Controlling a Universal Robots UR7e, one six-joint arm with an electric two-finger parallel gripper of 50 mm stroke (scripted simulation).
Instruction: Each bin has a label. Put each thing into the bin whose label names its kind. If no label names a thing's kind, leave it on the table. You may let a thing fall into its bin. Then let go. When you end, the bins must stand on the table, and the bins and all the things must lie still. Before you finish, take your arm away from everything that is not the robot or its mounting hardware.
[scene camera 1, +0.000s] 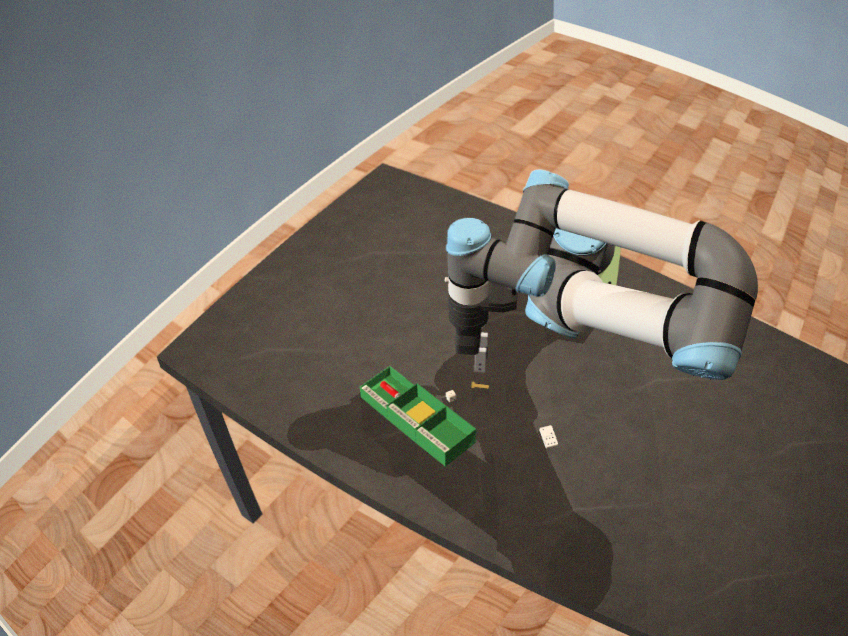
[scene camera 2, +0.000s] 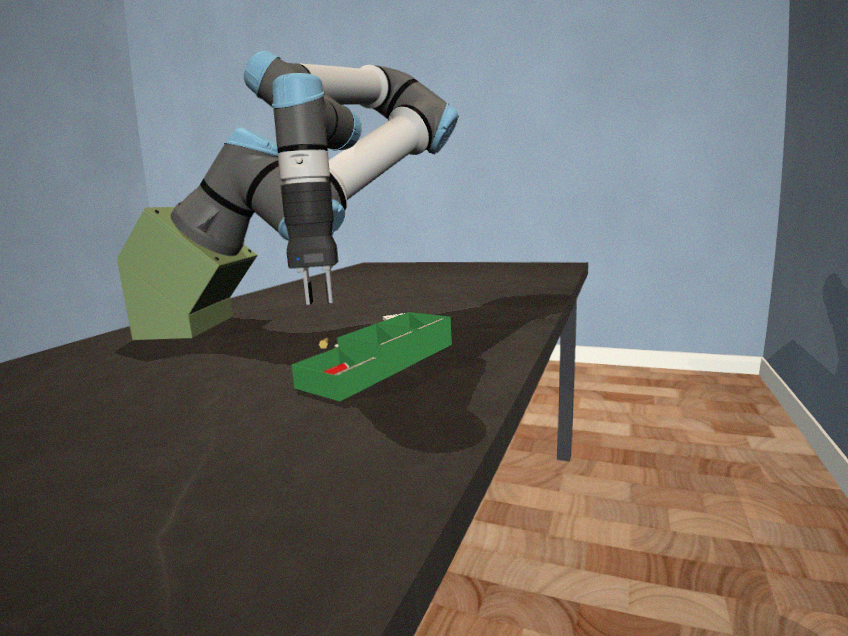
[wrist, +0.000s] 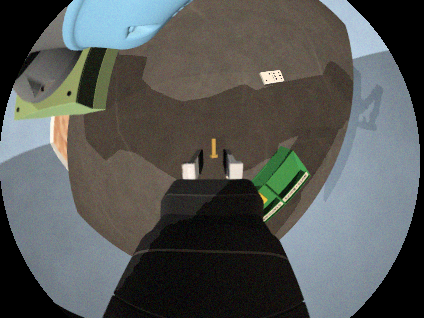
Scene:
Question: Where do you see the gripper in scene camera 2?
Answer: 320, 302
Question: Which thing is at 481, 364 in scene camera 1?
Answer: The gripper.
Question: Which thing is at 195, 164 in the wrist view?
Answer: The gripper.

